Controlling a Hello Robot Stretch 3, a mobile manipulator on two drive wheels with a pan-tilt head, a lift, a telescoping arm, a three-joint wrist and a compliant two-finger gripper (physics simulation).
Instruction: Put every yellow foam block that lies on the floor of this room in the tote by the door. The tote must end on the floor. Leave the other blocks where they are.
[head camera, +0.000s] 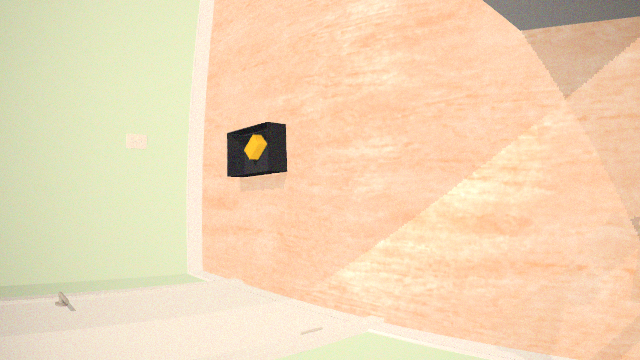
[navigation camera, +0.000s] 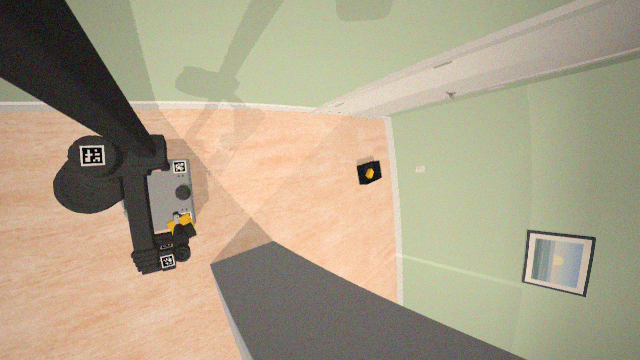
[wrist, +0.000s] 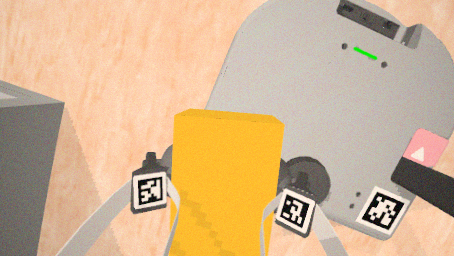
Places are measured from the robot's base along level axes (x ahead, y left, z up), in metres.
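Pixels of known places: gripper, fingertip midpoint: (navigation camera: 180, 223); robot's base at its link origin: (navigation camera: 182, 191).
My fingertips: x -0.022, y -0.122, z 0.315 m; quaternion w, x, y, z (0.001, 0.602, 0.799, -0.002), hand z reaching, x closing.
For each thing: its top centre in the pictures, then the offset to it from my fingertips.
- yellow foam block at its top centre: (navigation camera: 181, 225) dy +0.001, dx +0.001, dz +0.048 m
- black tote at its top centre: (head camera: 246, 150) (navigation camera: 373, 171) dy +0.121, dx +1.720, dz -0.214 m
- yellow block at its top centre: (head camera: 251, 146) (navigation camera: 371, 173) dy +0.103, dx +1.754, dz -0.267 m
My gripper (wrist: 226, 167) is shut on a yellow foam block (wrist: 226, 150) (navigation camera: 181, 223), with one fingertip against each side of it. The block is held above my grey base. The black tote (head camera: 277, 150) (navigation camera: 362, 176) stands on the floor near the wall, close to the door. Another yellow block (head camera: 255, 147) (navigation camera: 369, 173) lies inside the tote. The lower part of the held block is cut off by the edge of the wrist view.
A grey shelf unit (navigation camera: 320, 305) (wrist: 25, 175) stands between my base and the picture wall in the navigation view. The pale door (head camera: 125, 320) (navigation camera: 480, 55) is near the corner. A framed picture (navigation camera: 559, 263) hangs on the green wall. My base (navigation camera: 170, 200) (wrist: 310, 90) is on the wooden floor.
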